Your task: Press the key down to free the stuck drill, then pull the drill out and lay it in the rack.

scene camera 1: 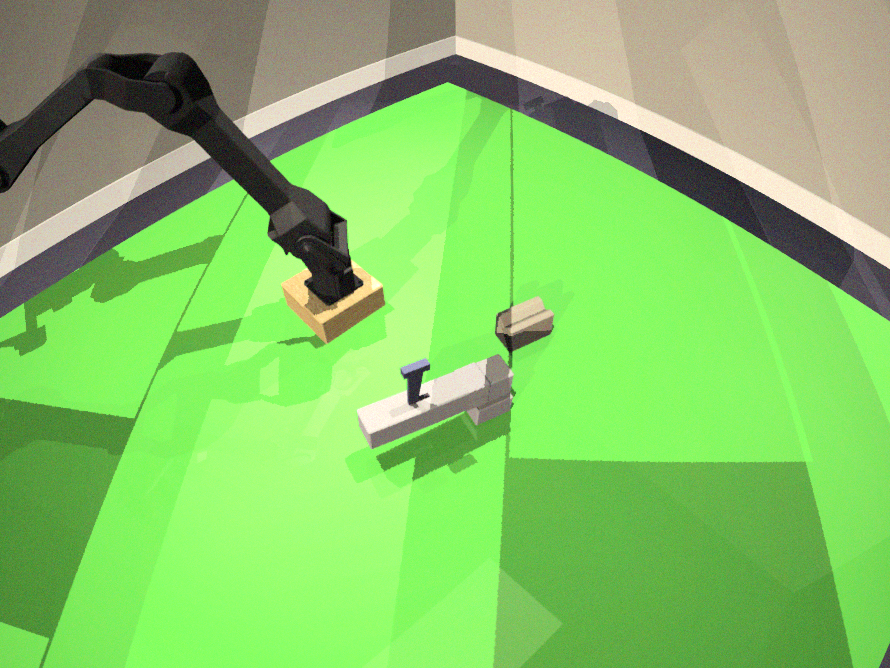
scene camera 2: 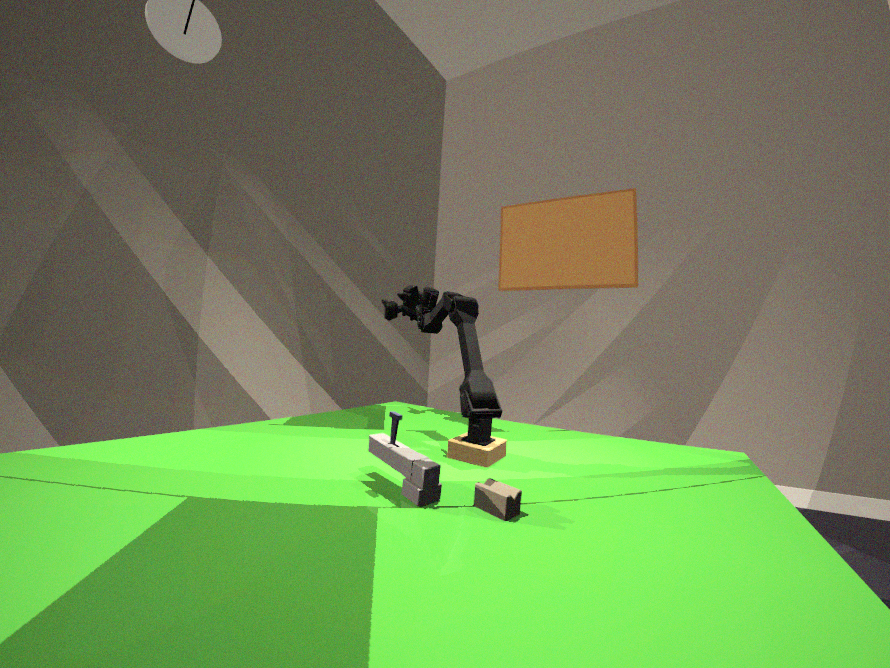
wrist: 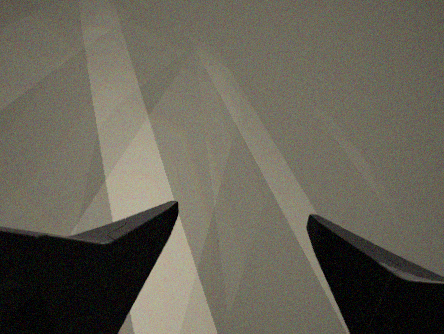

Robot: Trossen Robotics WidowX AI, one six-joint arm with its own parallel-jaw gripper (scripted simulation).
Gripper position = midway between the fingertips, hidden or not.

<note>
My gripper [scene camera 2: 389,297] is open, with nothing in its grasp. I also see a rack [scene camera 1: 529,321].
My gripper shows as well in the wrist view [wrist: 241,214]. The rack also shows in scene camera 2 [scene camera 2: 496,498].
</note>
